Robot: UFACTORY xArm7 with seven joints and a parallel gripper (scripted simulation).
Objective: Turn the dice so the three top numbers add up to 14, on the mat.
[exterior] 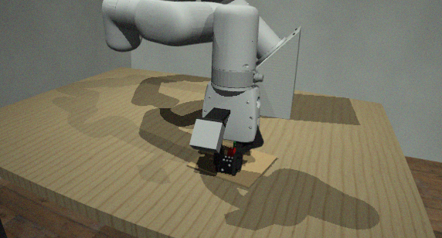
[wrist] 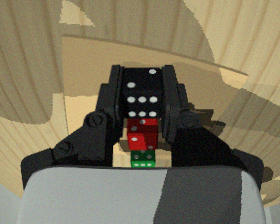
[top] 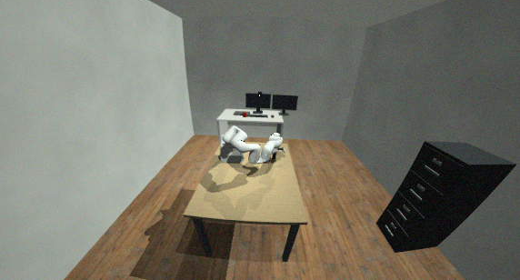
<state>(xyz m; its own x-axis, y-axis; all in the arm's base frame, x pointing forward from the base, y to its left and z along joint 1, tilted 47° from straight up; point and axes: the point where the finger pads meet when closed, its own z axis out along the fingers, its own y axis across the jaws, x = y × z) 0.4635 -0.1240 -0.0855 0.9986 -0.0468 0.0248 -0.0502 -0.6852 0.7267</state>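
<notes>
My hand is 1 cm above the black die. Round my hand: red die (5 cm behind, 1 cm below); then green die (10 cm behind, 1 cm below); then tan mat (5 cm behind, 3 cm below).
</notes>
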